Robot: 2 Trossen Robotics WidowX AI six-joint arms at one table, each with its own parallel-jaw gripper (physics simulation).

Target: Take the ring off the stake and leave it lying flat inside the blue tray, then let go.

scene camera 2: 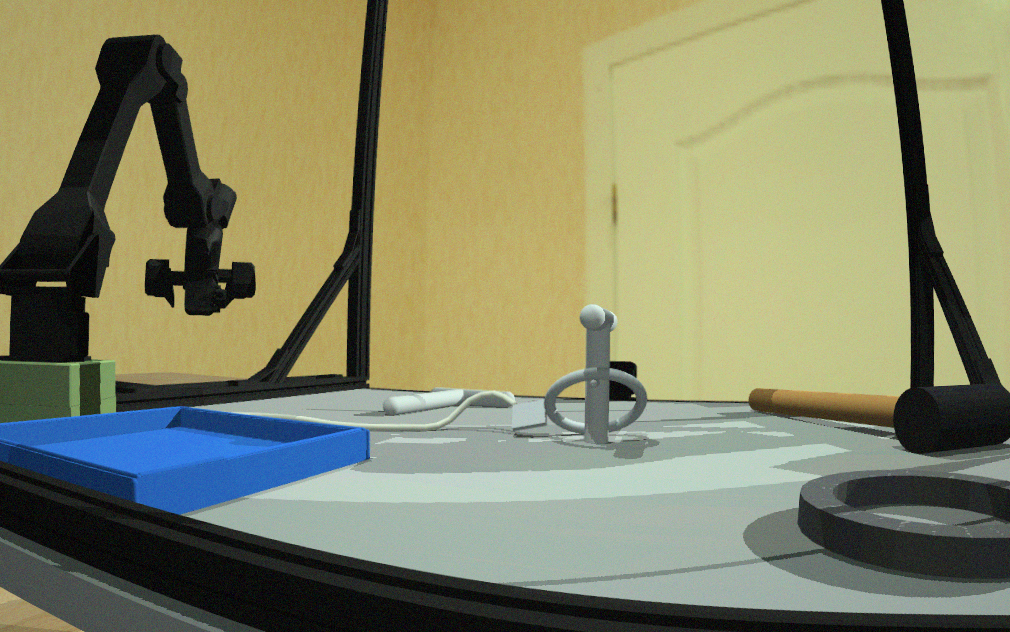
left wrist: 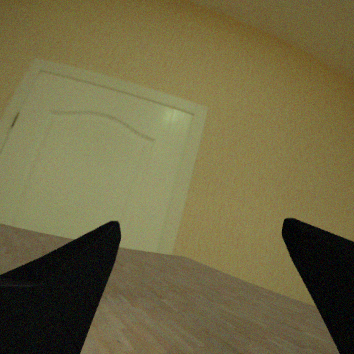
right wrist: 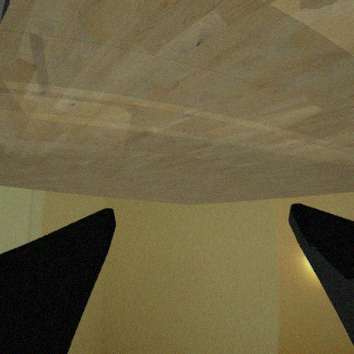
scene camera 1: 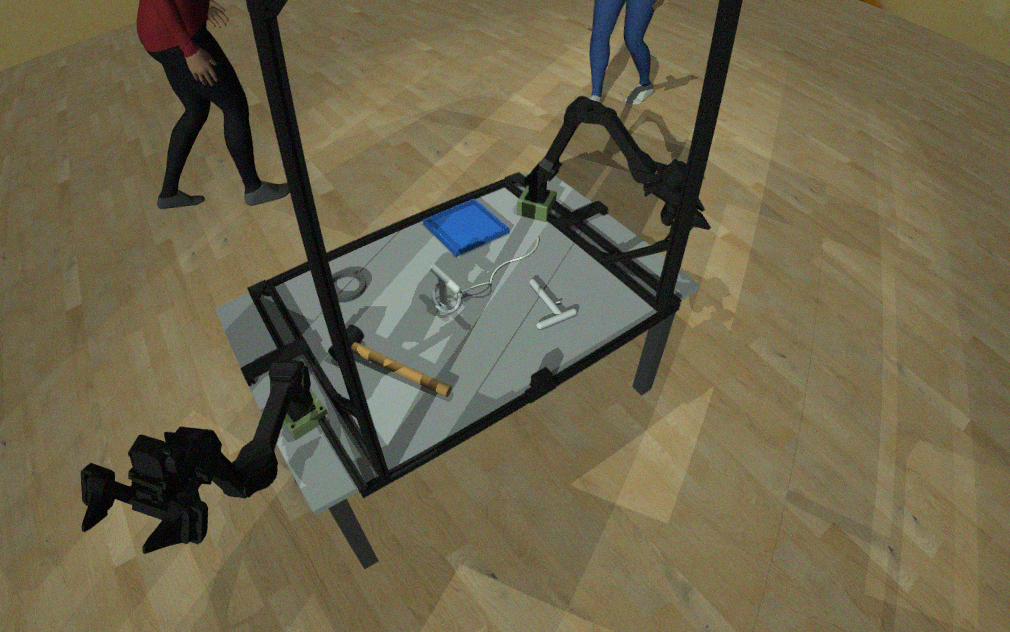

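Pixels of known places: left gripper, fingertip midpoint: (left wrist: pixel 201 228) (scene camera 1: pixel 112 539); right gripper, fingertip midpoint: (right wrist: pixel 201 214) (scene camera 1: pixel 706 219); left arm's base, link origin: (scene camera 1: pixel 298 406); right arm's base, link origin: (scene camera 2: pixel 47 360) (scene camera 1: pixel 537 196).
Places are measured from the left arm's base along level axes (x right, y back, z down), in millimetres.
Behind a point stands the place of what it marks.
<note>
A light grey ring (scene camera 1: pixel 437 304) {x -45, y -456, z 2 mm} (scene camera 2: pixel 549 402) {x -69, y -531, z 6 mm} is around the upright stake (scene camera 1: pixel 445 279) {x -42, y -486, z -72 mm} (scene camera 2: pixel 596 350) {x -77, y -492, z -38 mm}, tilted and low on it, near the table's middle. The stake has a short rounded crosspiece on top. The blue tray (scene camera 1: pixel 440 239) {x -280, y -644, z 28 mm} (scene camera 2: pixel 253 476) {x -309, y -649, z 29 mm} lies at the table's far edge in scene camera 1; no ring is in it. My left gripper (scene camera 1: pixel 115 538) {x 406, y 372, z -492 mm} (left wrist: pixel 201 228) {x 406, y 372, z -492 mm} is open and empty, off the table at lower left. My right gripper (scene camera 1: pixel 686 223) (scene camera 2: pixel 198 301) {x 277, y -1211, z -96 mm} (right wrist: pixel 201 214) {x 277, y -1211, z -96 mm} is open and empty, beyond the table's right end. Both are far from the ring. Neither wrist view shows the ring, stake or tray.
A mallet (scene camera 1: pixel 402 368) {x 66, y -262, z 6 mm} (scene camera 2: pixel 819 406) {x 45, y -273, z 19 mm}, a thick dark ring (scene camera 2: pixel 856 532) {x -343, y -368, z 28 mm}, a white T-shaped piece (scene camera 1: pixel 552 301) {x 137, y -702, z 19 mm} and a pale cable (scene camera 1: pixel 513 260) {x -67, y -748, z 35 mm} lie around the stake. Black frame posts (scene camera 1: pixel 297 178) {x 273, y -56, z -734 mm} (scene camera 1: pixel 703 134) {x 352, y -908, z -523 mm} rise from the table. Two people stand beyond it.
</note>
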